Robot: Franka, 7 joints.
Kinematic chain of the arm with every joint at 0, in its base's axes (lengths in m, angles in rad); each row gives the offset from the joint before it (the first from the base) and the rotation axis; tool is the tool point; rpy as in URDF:
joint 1: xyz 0 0 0.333 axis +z
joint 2: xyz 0 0 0 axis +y
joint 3: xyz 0 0 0.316 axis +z
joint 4: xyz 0.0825 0 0 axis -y
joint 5: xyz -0.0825 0 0.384 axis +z
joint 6: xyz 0 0 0 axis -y
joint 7: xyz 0.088 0 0 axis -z
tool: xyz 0 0 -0.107 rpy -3.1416 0 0
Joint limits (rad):
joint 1: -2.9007..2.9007
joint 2: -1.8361..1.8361
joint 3: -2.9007..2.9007
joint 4: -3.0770..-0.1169
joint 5: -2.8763..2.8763
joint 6: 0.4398..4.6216
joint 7: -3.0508..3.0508
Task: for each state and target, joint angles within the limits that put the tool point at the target. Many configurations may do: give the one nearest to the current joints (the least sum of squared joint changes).
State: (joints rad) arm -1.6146 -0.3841 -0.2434 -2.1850 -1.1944 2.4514 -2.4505
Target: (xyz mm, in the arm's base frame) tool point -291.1 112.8 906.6
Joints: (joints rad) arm -2.0061 -1.0971 -0.5293 -1.8605 -1.1982 2.4037 -2.4505
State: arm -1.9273 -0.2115 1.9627 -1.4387 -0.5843 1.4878 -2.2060
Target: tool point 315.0 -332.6 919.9
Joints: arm -2.2533 0.0854 1.7189 -0.9108 -0.7008 1.4337 -2.2060
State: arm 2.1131 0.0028 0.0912 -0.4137 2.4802 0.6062 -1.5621
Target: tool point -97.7 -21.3 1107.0
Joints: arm 2.1345 -0.0910 0.1332 -0.5145 2.5201 1.0689 -1.5621
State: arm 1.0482 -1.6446 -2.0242 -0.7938 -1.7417 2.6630 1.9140
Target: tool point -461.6 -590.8 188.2
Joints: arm 0.2164 -1.4074 -2.1716 -1.2112 -1.8769 3.0551 1.9140
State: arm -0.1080 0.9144 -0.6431 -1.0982 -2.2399 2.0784 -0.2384
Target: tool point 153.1 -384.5 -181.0
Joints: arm -0.3696 1.5211 -0.4806 -1.8771 -2.2065 2.2267 -0.2384
